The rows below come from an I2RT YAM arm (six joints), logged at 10 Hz.
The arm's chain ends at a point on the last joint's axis. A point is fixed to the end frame.
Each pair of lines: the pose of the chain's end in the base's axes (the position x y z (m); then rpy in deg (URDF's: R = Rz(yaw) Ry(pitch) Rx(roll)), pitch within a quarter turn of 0, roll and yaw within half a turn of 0), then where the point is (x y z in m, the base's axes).
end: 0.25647 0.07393 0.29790 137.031 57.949 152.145
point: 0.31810 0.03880 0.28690
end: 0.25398 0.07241 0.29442 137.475 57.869 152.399
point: 0.31550 0.03711 0.28333
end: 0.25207 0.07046 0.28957 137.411 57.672 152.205
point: 0.31347 0.03504 0.27823
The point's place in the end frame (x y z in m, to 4 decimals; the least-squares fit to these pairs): -0.0283 -0.0466 0.0467
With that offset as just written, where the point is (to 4 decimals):
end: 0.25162 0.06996 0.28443 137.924 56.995 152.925
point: 0.3130 0.0349 0.2723
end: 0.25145 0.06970 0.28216 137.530 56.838 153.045
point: 0.3131 0.0351 0.2698
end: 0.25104 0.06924 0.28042 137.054 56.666 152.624
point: 0.3127 0.0347 0.2678
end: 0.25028 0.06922 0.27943 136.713 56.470 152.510
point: 0.3120 0.0349 0.2666
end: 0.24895 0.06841 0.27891 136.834 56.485 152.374
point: 0.3106 0.0339 0.2661
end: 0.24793 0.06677 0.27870 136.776 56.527 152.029
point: 0.3094 0.0319 0.2659
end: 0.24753 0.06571 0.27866 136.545 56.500 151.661
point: 0.3089 0.0307 0.2659
